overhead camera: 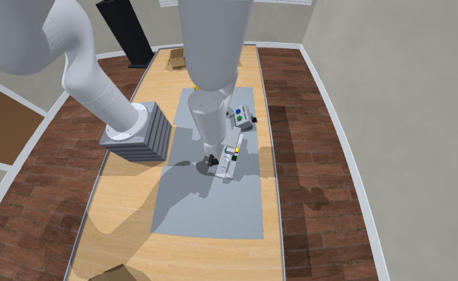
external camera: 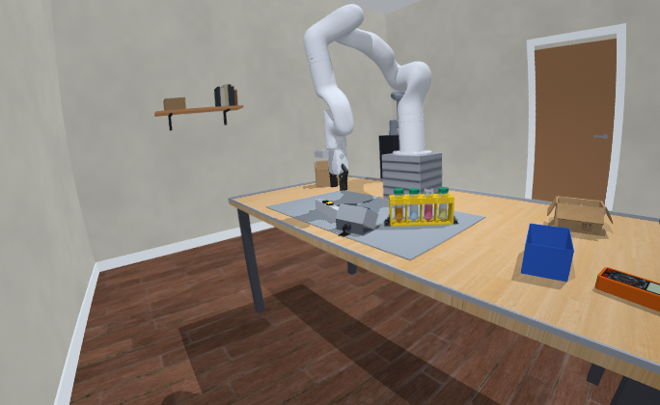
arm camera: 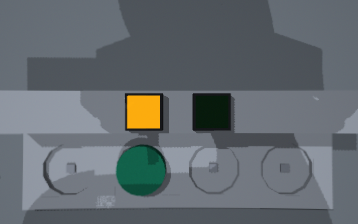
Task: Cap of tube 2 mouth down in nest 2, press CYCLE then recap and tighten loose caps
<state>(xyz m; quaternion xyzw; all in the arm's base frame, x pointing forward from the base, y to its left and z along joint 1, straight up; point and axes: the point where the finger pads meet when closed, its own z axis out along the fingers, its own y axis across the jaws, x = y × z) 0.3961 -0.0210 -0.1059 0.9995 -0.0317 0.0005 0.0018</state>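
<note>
Right now the green cap is 30 mm ahead of my hand, 60 mm to the left of it and 90 mm below it. Also, from my hand: green key 60 mm ahead, 220 mm to the left, 40 mm below; then key housing 70 mm ahead, 240 mm to the left, 50 mm below; then blue key 40 mm ahead, 260 mm to the left, 40 mm below.
</note>
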